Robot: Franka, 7 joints.
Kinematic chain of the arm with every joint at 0, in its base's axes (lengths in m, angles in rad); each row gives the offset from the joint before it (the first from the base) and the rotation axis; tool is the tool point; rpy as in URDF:
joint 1: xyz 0 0 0.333 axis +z
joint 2: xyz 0 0 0 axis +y
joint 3: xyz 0 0 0.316 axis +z
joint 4: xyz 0.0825 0 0 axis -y
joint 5: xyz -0.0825 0 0.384 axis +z
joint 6: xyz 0 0 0 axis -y
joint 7: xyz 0.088 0 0 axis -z
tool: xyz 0 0 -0.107 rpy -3.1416 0 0
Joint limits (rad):
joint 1: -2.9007..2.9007
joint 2: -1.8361..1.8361
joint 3: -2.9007..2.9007
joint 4: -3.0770..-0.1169
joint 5: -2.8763..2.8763
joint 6: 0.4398..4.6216
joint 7: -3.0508..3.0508
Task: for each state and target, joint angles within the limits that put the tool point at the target. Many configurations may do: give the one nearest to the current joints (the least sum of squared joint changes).
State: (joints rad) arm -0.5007 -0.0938 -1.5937 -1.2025 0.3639 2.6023 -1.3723
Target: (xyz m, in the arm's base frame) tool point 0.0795 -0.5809 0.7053
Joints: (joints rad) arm -0.1944 -0.1644 -1.1598 -1.6587 0.3663 2.3268 -1.3723
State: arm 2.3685 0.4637 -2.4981 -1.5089 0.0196 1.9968 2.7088
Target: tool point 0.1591 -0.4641 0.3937
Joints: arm 1.6736 0.0451 -2.9007 -2.1642 -0.0861 1.8113 2.7088
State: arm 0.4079 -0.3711 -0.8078 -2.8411 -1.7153 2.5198 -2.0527
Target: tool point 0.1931 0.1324 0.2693
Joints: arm 0.6943 -0.5213 -0.5914 -3.0770 -2.0803 3.1426 -2.0527
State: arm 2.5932 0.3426 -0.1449 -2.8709 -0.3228 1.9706 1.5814
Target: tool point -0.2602 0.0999 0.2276
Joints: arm 2.8030 -0.1527 0.0525 -2.7825 -0.2606 1.8110 1.5814
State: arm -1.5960 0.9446 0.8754 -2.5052 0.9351 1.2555 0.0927
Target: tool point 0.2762 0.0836 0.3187
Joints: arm -1.4955 1.0307 1.2397 -2.7148 0.9615 1.1206 0.0927
